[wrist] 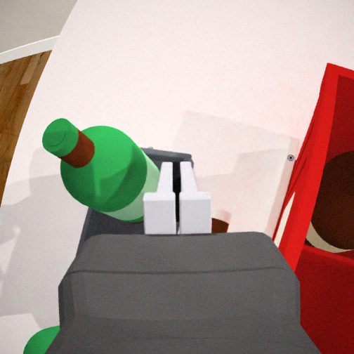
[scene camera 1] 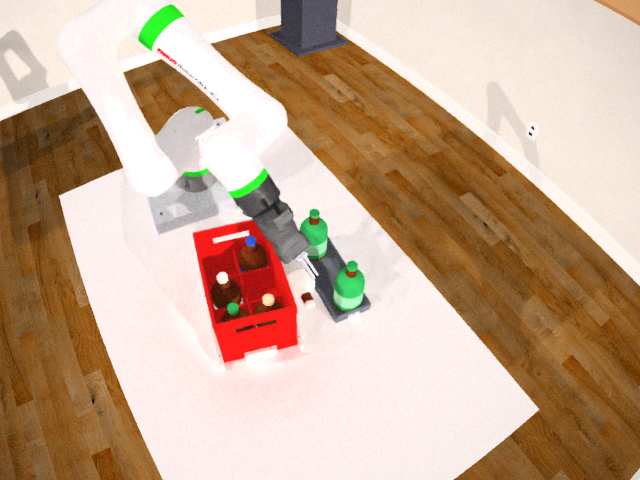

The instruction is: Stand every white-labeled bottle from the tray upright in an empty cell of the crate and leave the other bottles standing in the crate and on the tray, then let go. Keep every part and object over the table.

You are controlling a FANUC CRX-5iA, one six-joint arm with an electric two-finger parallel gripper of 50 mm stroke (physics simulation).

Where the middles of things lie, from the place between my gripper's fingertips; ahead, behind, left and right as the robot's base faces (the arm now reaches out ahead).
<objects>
Now: hand 160 mm past the blue-capped bottle (scene camera 1: 252, 256), 80 mm to the left of it and 60 mm above it. From my hand the other things lie so: white-capped bottle (scene camera 1: 224, 291): 100 mm behind, 190 mm to the right, 60 mm below.
</objects>
